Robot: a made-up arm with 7 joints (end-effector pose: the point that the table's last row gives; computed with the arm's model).
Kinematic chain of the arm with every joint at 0, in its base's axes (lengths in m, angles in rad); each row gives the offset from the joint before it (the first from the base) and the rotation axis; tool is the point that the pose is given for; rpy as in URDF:
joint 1: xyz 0 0 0.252 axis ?
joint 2: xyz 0 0 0 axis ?
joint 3: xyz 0 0 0.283 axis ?
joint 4: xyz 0.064 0 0 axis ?
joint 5: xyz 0.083 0 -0.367 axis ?
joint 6: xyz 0 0 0 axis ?
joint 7: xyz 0.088 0 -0.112 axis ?
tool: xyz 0 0 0 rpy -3.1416 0 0
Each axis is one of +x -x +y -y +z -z.
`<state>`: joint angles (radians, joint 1 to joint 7).
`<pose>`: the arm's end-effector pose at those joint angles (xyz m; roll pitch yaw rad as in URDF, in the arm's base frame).
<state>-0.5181 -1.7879 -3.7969 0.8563 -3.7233 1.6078 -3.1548</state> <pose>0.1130 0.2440 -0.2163 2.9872 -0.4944 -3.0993</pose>
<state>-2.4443 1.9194 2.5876 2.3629 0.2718 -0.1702 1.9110</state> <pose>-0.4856 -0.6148 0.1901 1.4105 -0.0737 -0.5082</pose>
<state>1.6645 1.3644 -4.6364 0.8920 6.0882 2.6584 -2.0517</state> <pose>-0.2813 0.0280 0.2591 2.5052 -1.4222 0.9697</pose>
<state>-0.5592 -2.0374 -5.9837 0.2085 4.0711 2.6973 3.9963</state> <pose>-0.1364 0.0685 0.5117 2.2247 1.1010 -1.2022</pose>
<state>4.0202 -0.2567 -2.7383 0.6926 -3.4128 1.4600 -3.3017</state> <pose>0.1137 0.4846 0.1756 0.4567 -1.1738 -2.1102</pose>
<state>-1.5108 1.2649 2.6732 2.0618 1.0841 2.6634 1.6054</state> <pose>0.0639 -0.3210 0.7129 -2.2037 0.1095 0.9573</pose>
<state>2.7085 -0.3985 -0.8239 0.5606 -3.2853 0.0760 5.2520</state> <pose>-0.1189 0.3270 0.2189 -2.3508 0.5964 0.0758</pose>
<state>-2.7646 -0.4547 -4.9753 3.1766 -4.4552 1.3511 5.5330</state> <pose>0.3794 0.1867 0.8878 1.9098 -0.7575 1.7118</pose>
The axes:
joint 1: +z
joint 2: +y
joint 3: +z
joint 4: -y
joint 5: -z
joint 6: +y
joint 7: -z

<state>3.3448 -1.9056 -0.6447 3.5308 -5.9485 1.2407 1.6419</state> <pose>0.6661 0.0369 -0.0712 1.0239 0.2945 1.8017</pose>
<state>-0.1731 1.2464 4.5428 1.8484 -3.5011 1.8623 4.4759</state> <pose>0.4791 -0.5023 0.4644 1.9050 -1.1006 1.5788</pose>
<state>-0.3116 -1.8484 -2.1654 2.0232 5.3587 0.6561 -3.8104</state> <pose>-0.5847 -0.2349 -0.1679 2.8042 0.4169 1.0160</pose>
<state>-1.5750 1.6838 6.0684 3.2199 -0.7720 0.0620 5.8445</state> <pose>0.0763 -0.7615 0.2660 1.6422 -0.1434 -0.0495</pose>
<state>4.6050 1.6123 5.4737 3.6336 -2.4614 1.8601 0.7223</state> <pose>0.0957 -0.5890 0.4942 -0.5354 -0.3032 -0.5072</pose>
